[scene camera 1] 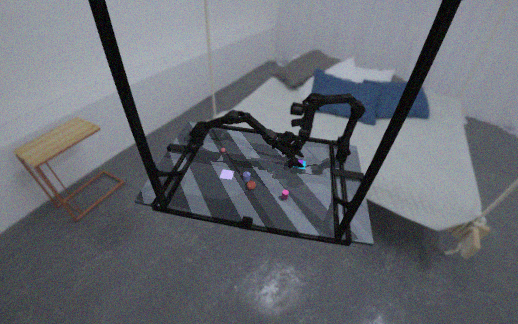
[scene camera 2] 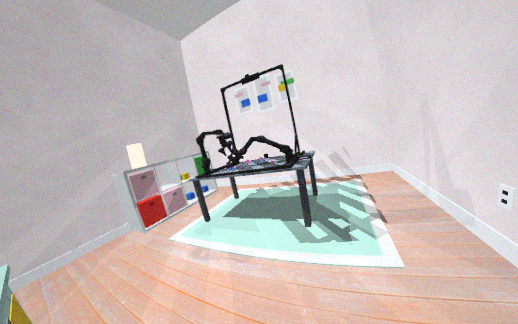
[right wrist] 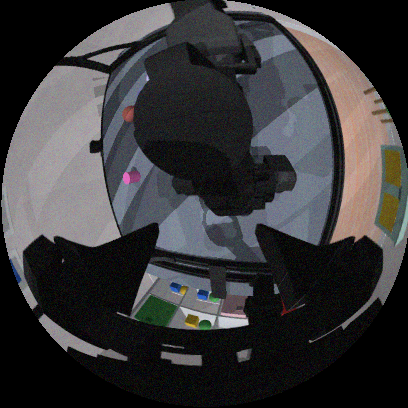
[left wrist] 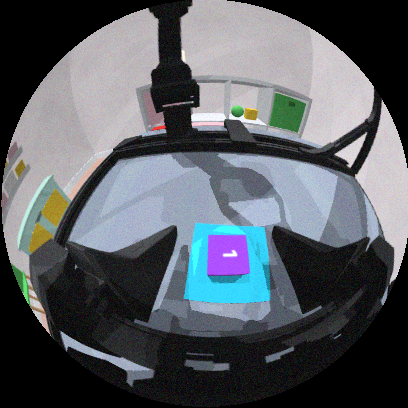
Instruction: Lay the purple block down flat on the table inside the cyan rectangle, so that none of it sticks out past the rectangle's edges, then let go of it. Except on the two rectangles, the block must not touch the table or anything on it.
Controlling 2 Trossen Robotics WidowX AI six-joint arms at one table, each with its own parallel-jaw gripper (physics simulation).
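Pixels of known places: left gripper, between the fingertips: [scene camera 1: 303, 161] [scene camera 2: 229, 168] [left wrist: 226, 231]; right gripper, between the fingertips: [scene camera 1: 302, 143] [scene camera 2: 228, 154] [right wrist: 207, 228]; left arm's base, origin of its link: [scene camera 1: 197, 140] [scene camera 2: 290, 160]; right arm's base, origin of its link: [scene camera 1: 341, 158] [scene camera 2: 207, 172] [right wrist: 262, 281] [left wrist: 180, 132].
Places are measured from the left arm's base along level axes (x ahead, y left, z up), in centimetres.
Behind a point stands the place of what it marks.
The purple block [scene camera 1: 300, 162] @(z -0.2, x 54.9, y -39.3 cm) [left wrist: 228, 255] @(z 0.0, x 54.9, y -38.6 cm), with a white "1" on its top face, lies flat inside the cyan rectangle [scene camera 1: 303, 167] @(z -1.7, x 55.5, y -42.5 cm) [left wrist: 201, 291] @(z -1.8, x 53.5, y -35.4 cm). In the left wrist view cyan shows on all four sides of it, with a dark band along its lower edge. My left gripper [scene camera 1: 295, 163] @(z 0.0, x 56.8, y -39.6 cm) [left wrist: 226, 231] @(z 0.0, x 56.8, y -39.6 cm) is open, its fingers wide apart on either side of the block with gaps between. My right gripper [right wrist: 207, 228] @(z 14.8, x 53.6, y -39.2 cm) is open and empty, above the table; the block does not show in the right wrist view.
A lilac rectangle [scene camera 1: 226, 174] @(z -1.8, x 10.2, y -33.5 cm), a blue-violet cylinder [scene camera 1: 247, 176] @(z 2.0, x 19.9, y -42.1 cm), an orange-red ball [scene camera 1: 251, 185] @(z 2.3, x 19.7, y -49.2 cm) [right wrist: 128, 114] @(z 2.2, x 22.0, y -47.2 cm), a pink cylinder [scene camera 1: 285, 193] @(z 2.2, x 34.6, y -60.0 cm) [right wrist: 131, 177] @(z 1.4, x 36.1, y -57.9 cm) and a small red ball [scene camera 1: 223, 150] @(z 0.5, x 13.4, y -15.1 cm) are on the table. My right arm stands close to the left gripper. A black frame surrounds the table.
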